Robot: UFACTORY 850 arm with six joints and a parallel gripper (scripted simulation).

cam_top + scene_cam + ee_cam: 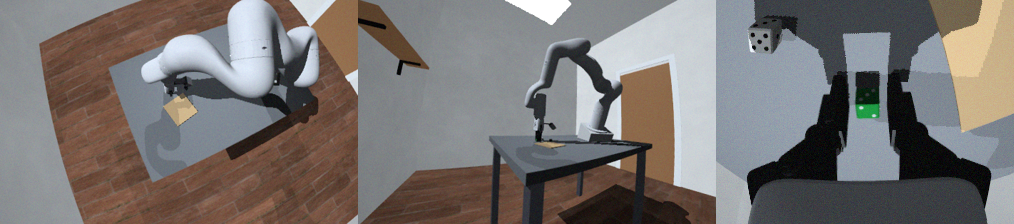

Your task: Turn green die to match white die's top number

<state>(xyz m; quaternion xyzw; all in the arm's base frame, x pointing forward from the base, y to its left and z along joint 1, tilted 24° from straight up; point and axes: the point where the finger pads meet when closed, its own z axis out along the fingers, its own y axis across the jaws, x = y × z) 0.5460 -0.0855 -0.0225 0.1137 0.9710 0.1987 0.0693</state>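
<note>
My hand is 1 cm short of the green die and 1 cm above it. Also, from my hand: black die (9 cm behind, 2 cm to the left, 1 cm below); then white die (6 cm behind, 5 cm to the right, 1 cm below); then mat (1 cm behind, 13 cm to the left, 2 cm below).
</note>
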